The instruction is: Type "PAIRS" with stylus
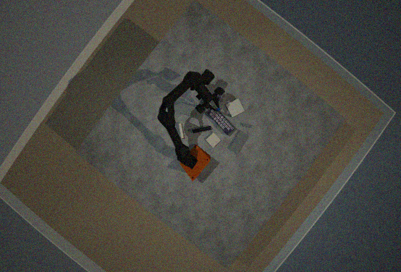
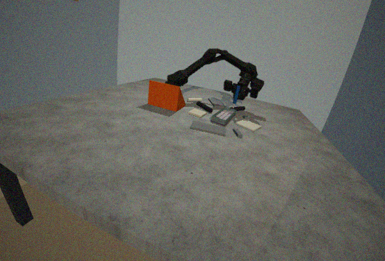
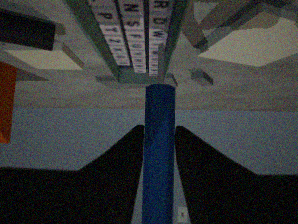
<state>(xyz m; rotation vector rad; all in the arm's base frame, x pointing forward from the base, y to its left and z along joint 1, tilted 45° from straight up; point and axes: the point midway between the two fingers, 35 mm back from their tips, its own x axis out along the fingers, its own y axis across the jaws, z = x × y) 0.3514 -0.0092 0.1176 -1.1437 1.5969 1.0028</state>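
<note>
The white pad lies 90 mm to the right of my gripper tip, 90 mm below it and 80 mm ahead of it. The rest, counted from my gripper tip: blue stylus: 10 mm below; cream pad: 170 mm behind, 90 mm to the right, 90 mm below.
</note>
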